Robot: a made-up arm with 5 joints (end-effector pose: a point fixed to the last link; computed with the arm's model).
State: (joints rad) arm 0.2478 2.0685 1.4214 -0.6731 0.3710
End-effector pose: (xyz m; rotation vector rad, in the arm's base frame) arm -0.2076 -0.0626 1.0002 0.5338 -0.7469 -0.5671
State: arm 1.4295 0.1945 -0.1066 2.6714 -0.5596
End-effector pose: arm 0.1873 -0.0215 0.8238 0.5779 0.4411 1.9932
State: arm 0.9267 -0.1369 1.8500 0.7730 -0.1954
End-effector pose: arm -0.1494 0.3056 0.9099 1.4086 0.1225 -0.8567
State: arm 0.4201 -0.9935 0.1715 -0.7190 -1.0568
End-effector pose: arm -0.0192 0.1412 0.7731 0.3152 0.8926 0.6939
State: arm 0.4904 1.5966 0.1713 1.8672 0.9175
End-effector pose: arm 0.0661 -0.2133 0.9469 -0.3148 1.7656 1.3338
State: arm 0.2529 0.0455 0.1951 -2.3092 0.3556
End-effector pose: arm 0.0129 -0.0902 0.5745 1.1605 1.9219 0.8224
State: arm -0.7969 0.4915 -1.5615 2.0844 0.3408
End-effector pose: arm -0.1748 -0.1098 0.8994 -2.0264 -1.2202 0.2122
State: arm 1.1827 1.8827 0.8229 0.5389 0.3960
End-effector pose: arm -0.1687 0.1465 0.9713 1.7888 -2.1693 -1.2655
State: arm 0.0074 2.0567 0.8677 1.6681 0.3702
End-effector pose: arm 0.2135 -0.0873 1.0501 -0.5936 1.8381 1.8215
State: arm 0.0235 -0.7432 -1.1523 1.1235 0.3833
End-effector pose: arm -0.2657 0.2273 0.8213 -1.3837 -0.0421 -0.9216
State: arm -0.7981 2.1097 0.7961 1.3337 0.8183
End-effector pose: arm 0.2768 -0.0676 0.7094 0.4357 -1.8197 -2.1260
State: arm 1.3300 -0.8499 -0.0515 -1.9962 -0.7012
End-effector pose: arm 0.1426 0.0535 0.6992 0.4322 0.8336 1.1363
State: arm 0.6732 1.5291 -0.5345 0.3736 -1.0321
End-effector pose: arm -0.0815 0.1037 0.9940 -1.0734 0.4090 -2.6843
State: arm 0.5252 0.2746 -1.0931 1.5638 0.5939
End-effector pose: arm -0.1610 0.0593 0.6398 -1.4965 -1.3977 -2.0683
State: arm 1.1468 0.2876 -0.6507 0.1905 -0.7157
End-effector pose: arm -0.1128 0.2263 0.9000 -0.9362 0.1277 -1.7974
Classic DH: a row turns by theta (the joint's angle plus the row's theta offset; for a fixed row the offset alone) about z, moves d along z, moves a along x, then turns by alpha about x. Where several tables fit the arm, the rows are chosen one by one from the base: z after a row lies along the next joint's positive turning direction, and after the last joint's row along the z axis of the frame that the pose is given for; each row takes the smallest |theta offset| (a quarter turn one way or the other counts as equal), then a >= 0, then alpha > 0; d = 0 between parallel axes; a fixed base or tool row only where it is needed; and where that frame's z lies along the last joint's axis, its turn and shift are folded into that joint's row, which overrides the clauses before.
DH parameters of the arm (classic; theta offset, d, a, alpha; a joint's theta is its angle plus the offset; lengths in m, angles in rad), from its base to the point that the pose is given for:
base (fixed): -0.3279 0.766 -0.1249 1.6512
joint 1: -0.9472 -0.0403 -0.1359 0.8002
joint 2: -0.8495 -0.1518 0.1076 -1.6376
joint 3: -0.2155 0.258 0.1147 2.3118
joint 4: -1.0834 0.1355 0.0939 -1.5708
joint 5: 0.5619 -0.2256 -0.0562 -1.9827
tool (fixed): -2.4818 -0.0033 0 0

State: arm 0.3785 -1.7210 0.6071 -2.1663 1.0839
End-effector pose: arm -0.3474 0.4190 0.5927 -0.0146 -1.6265 -1.4907
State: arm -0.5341 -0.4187 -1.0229 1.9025 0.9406
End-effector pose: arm -0.3259 0.0928 0.7548 -0.9389 -0.4396 -0.9805
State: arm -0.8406 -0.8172 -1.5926 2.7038 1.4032
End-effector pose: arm -0.1510 -0.0950 0.6223 0.3242 -0.3761 -0.2100
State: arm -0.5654 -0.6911 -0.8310 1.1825 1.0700
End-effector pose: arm -0.2626 0.2544 0.9112 -0.8932 0.6200 -1.3468
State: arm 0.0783 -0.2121 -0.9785 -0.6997 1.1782
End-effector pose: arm 0.0357 0.1348 0.9812 -0.3740 1.7851 -2.3143
